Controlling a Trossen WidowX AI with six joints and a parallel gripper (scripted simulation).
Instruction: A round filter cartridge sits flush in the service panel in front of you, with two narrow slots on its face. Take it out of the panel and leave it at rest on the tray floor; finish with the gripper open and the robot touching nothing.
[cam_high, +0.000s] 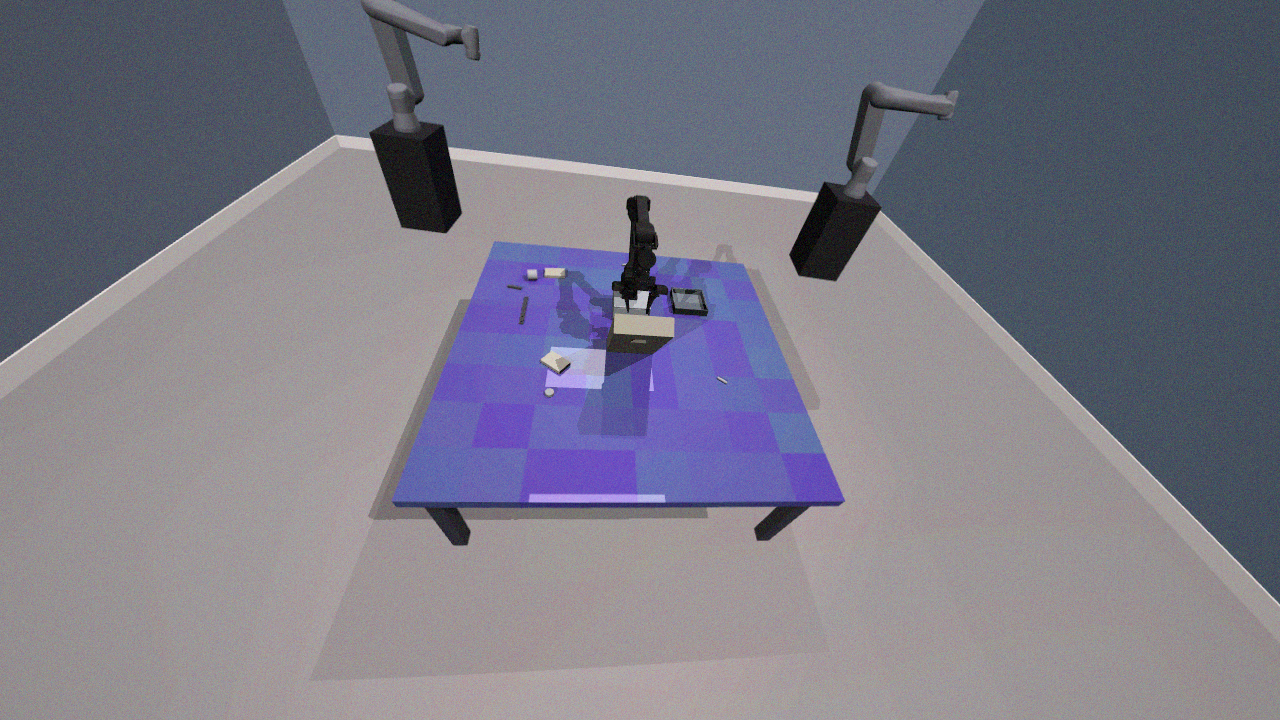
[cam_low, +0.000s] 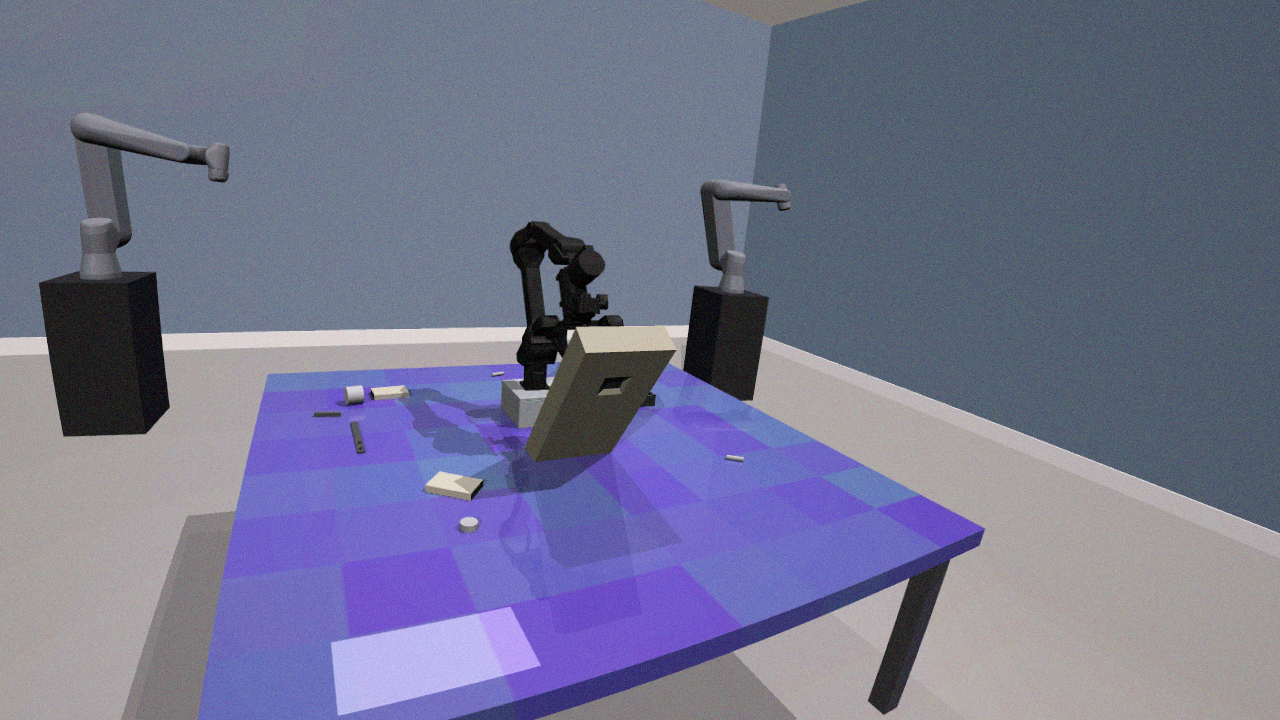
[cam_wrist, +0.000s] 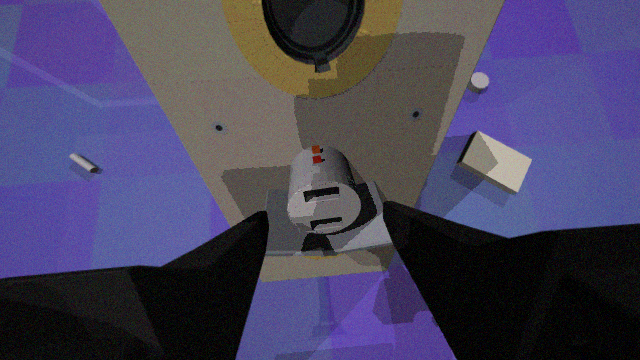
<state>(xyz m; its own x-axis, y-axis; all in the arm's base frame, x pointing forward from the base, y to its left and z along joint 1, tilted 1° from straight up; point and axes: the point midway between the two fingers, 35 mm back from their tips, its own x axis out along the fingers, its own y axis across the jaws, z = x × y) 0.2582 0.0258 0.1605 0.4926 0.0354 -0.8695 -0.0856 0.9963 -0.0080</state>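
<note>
Right now the filter cartridge is 1 cm ahead of my gripper tip and 3 cm below it. Round my gripper tip: tan service panel (6 cm ahead, 5 cm below); dark tray (36 cm behind, 25 cm to the left, 20 cm below); small disc (23 cm ahead, 26 cm to the right, 20 cm below).
</note>
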